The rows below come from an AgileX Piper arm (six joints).
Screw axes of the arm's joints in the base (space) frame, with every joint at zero. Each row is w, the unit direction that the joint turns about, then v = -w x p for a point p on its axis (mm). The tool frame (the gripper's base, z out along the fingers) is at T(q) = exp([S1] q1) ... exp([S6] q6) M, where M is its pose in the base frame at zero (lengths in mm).
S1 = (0, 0, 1, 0, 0, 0)
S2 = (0, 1, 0, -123, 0, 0)
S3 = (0, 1, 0, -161.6, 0, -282.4)
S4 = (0.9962, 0, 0.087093, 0, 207.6, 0)
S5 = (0, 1, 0, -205.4, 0, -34.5)
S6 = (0.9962, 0, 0.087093, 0, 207.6, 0)
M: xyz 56.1 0 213.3 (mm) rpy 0 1.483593 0 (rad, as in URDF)
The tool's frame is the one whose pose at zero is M.
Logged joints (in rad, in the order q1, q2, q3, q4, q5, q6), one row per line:
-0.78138, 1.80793, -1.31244, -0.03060, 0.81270, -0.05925
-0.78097, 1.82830, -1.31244, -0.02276, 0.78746, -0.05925
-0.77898, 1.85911, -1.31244, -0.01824, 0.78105, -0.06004
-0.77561, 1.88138, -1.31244, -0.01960, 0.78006, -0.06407
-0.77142, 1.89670, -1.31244, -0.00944, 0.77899, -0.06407
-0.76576, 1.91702, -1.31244, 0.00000, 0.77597, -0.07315
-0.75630, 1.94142, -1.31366, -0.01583, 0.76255, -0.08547
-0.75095, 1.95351, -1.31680, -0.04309, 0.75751, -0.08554
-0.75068, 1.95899, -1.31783, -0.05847, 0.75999, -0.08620
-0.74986, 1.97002, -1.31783, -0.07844, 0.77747, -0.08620
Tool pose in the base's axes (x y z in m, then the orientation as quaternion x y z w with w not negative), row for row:
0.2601, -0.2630, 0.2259, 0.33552, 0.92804, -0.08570, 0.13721
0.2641, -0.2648, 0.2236, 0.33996, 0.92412, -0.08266, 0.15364
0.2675, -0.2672, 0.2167, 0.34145, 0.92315, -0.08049, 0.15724
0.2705, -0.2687, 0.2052, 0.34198, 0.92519, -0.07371, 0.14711
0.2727, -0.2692, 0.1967, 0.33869, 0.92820, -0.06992, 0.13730
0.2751, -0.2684, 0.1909, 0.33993, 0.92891, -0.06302, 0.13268
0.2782, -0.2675, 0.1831, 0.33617, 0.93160, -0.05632, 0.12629
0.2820, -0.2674, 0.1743, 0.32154, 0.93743, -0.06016, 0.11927
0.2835, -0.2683, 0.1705, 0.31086, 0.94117, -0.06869, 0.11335
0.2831, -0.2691, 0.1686, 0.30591, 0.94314, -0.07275, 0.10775
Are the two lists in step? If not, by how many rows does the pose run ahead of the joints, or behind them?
The pose runs 1 row behind the joints: the pose in row i belongs to the joints in row i - 1.
